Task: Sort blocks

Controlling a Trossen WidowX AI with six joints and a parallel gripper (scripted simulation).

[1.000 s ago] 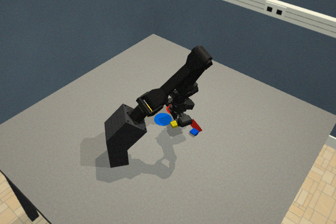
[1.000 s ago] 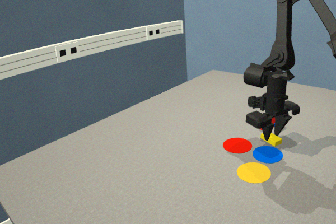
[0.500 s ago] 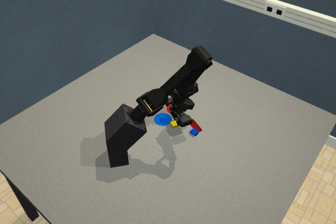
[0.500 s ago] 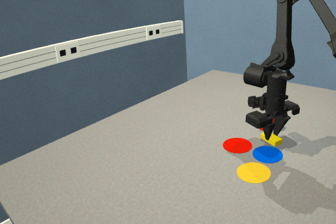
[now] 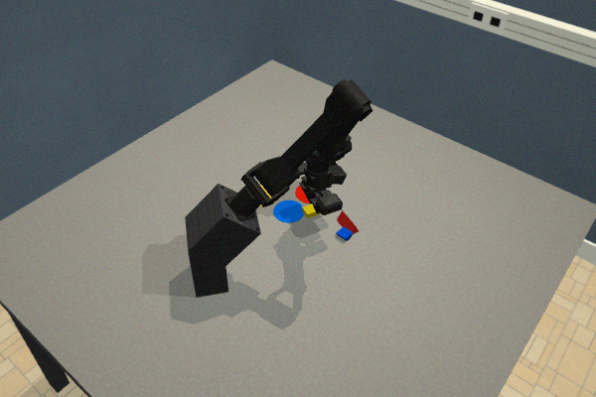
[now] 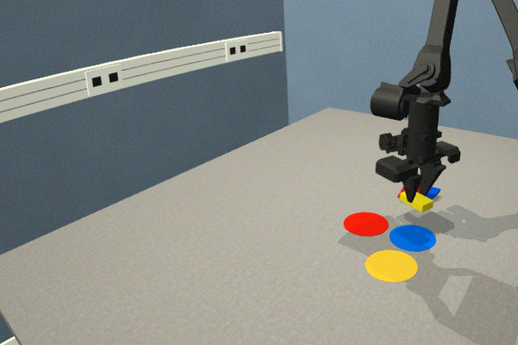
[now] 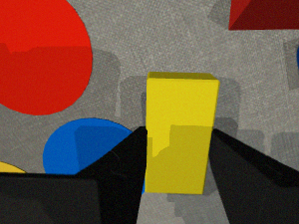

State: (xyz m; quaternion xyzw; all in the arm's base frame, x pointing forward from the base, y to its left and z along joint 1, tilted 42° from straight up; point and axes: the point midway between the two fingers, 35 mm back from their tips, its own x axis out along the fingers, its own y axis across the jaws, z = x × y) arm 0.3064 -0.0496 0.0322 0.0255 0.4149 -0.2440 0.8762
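Right now my hand is 180 mm to the right of the yellow circle and 70 mm above it. Also, from my hand: red block 30 mm ahead, 90 mm to the right, 60 mm below; yellow block 40 mm below; blue circle 20 mm behind, 80 mm to the left, 70 mm below.
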